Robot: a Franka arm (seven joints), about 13 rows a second.
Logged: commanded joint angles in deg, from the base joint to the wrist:
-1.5 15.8 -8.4 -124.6 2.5 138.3 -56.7
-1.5 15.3 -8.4 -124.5 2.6 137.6 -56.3
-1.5 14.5 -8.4 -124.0 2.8 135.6 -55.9
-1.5 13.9 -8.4 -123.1 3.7 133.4 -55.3
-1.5 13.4 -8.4 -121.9 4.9 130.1 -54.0
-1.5 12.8 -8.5 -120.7 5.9 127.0 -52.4
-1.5 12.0 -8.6 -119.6 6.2 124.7 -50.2
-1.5 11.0 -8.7 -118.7 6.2 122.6 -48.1
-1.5 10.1 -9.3 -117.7 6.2 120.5 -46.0
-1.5 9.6 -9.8 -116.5 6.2 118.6 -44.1
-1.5 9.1 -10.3 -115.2 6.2 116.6 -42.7
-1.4 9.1 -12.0 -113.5 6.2 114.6 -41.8
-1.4 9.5 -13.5 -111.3 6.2 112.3 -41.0
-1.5 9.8 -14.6 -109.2 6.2 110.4 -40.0
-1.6 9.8 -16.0 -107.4 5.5 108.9 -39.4
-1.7 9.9 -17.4 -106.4 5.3 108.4 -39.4
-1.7 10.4 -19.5 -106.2 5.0 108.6 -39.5
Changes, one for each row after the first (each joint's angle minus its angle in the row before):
0.0 -0.5 0.0 0.1 0.1 -0.7 0.4
0.0 -0.8 0.0 0.5 0.2 -2.0 0.4
0.0 -0.6 0.0 0.9 0.9 -2.2 0.6
0.0 -0.5 0.0 1.2 1.2 -3.3 1.3
0.0 -0.6 -0.1 1.2 1.0 -3.1 1.6
0.0 -0.8 -0.1 1.1 0.3 -2.3 2.2
0.0 -1.0 -0.1 0.9 0.0 -2.1 2.1
0.0 -0.9 -0.6 1.0 0.0 -2.1 2.1
0.0 -0.5 -0.5 1.2 0.0 -1.9 1.9
0.0 -0.5 -0.5 1.3 0.0 -2.0 1.4
0.1 0.0 -1.7 1.7 0.0 -2.0 0.9
0.0 0.4 -1.5 2.2 0.0 -2.3 0.8
-0.1 0.3 -1.1 2.1 0.0 -1.9 1.0
-0.1 0.0 -1.4 1.8 -0.7 -1.5 0.6
-0.1 0.1 -1.4 1.0 -0.2 -0.5 0.0
0.0 0.5 -2.1 0.2 -0.3 0.2 -0.1

